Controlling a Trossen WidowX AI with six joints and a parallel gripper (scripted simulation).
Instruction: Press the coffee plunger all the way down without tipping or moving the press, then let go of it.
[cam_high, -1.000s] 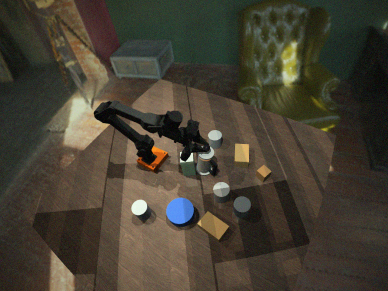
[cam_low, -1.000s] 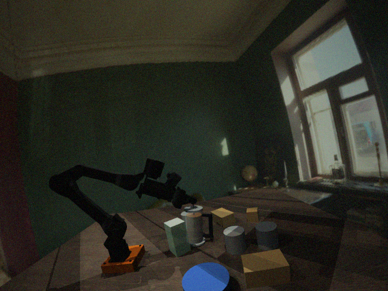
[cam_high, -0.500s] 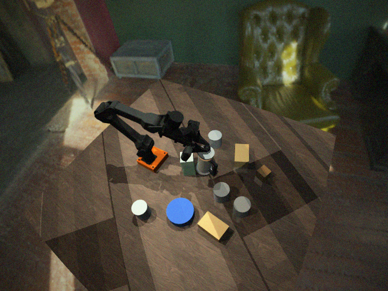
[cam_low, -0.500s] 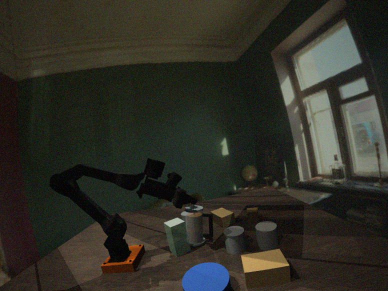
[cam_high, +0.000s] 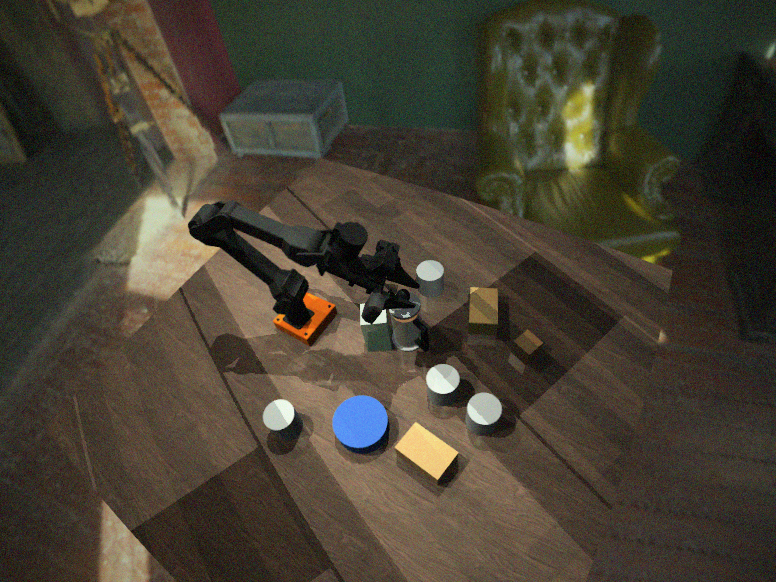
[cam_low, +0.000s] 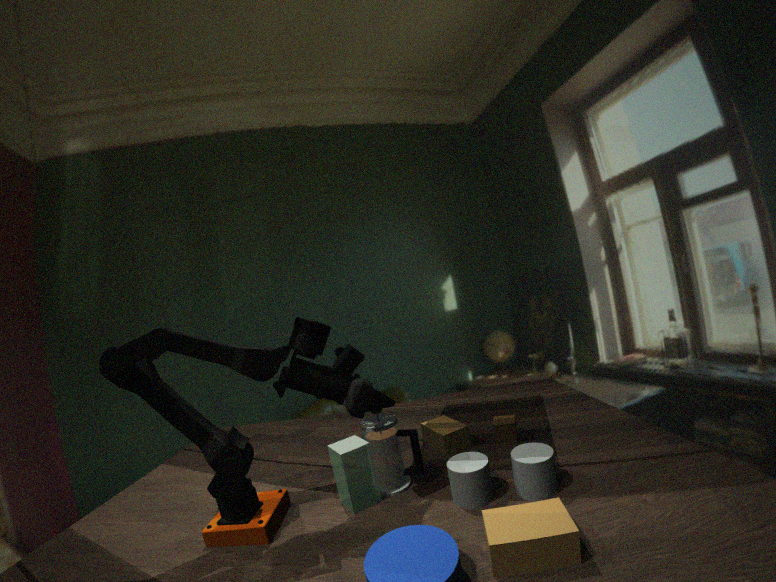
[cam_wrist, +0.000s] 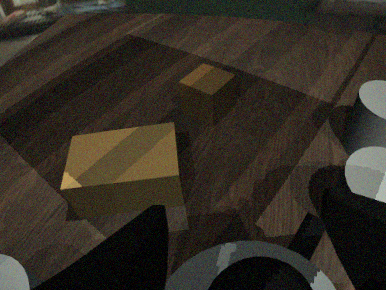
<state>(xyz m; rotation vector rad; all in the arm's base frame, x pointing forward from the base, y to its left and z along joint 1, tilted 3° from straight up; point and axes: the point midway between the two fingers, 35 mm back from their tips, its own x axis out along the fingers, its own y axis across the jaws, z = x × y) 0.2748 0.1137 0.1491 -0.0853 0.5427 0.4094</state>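
Now: the coffee press 9 cm below my gripper tip, 2 cm to the right of it and 1 cm behind it. From my gripper tip the other things lie so: pale green block 12 cm below, 9 cm behind, 6 cm to the right; blue disc 26 cm to the right, 15 cm below, 2 cm ahead.
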